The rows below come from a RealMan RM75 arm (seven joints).
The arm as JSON. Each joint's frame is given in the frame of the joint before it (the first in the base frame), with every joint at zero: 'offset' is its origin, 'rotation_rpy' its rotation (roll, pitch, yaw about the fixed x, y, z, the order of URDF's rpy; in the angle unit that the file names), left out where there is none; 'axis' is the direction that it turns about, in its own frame. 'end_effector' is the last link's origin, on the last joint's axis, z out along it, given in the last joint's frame.
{
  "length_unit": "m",
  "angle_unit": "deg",
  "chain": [
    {
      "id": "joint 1",
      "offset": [
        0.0,
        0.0,
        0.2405
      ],
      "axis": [
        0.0,
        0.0,
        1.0
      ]
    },
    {
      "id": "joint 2",
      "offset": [
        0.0,
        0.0,
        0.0
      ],
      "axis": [
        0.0,
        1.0,
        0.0
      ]
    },
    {
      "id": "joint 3",
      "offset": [
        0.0,
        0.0,
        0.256
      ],
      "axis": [
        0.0,
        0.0,
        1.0
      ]
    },
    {
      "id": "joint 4",
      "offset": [
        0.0,
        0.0,
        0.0
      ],
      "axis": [
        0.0,
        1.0,
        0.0
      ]
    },
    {
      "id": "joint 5",
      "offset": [
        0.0,
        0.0,
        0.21
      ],
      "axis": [
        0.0,
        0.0,
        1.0
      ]
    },
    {
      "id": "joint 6",
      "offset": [
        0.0,
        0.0,
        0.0
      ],
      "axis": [
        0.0,
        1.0,
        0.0
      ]
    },
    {
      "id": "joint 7",
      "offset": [
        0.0,
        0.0,
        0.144
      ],
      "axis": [
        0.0,
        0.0,
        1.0
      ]
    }
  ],
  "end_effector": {
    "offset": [
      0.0,
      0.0,
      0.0
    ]
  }
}
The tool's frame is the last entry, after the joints.
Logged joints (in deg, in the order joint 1, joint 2, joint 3, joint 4, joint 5, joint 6, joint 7), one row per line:
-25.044 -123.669 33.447 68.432 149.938 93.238 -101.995
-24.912 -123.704 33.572 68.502 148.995 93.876 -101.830
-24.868 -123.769 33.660 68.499 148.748 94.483 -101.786
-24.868 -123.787 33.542 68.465 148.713 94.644 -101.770
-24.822 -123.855 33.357 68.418 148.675 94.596 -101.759
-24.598 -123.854 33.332 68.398 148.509 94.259 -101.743
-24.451 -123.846 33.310 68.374 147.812 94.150 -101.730
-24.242 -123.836 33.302 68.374 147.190 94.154 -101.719
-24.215 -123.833 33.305 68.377 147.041 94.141 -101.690
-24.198 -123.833 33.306 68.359 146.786 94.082 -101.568
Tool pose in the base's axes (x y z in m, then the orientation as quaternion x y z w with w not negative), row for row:
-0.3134 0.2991 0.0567 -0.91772 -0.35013 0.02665 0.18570
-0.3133 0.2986 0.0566 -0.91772 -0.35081 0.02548 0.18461
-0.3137 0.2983 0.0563 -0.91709 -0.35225 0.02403 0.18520
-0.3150 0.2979 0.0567 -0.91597 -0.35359 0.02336 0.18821
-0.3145 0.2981 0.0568 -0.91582 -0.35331 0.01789 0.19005
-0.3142 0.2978 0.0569 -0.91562 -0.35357 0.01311 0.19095
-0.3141 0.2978 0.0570 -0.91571 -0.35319 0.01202 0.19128
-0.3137 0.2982 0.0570 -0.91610 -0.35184 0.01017 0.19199
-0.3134 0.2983 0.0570 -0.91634 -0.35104 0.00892 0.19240
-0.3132 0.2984 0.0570 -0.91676 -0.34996 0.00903 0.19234
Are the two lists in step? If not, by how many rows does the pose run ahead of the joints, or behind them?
The pose runs 2 rows ahead of the joints: the pose in row i belongs to the joints in row i + 2.
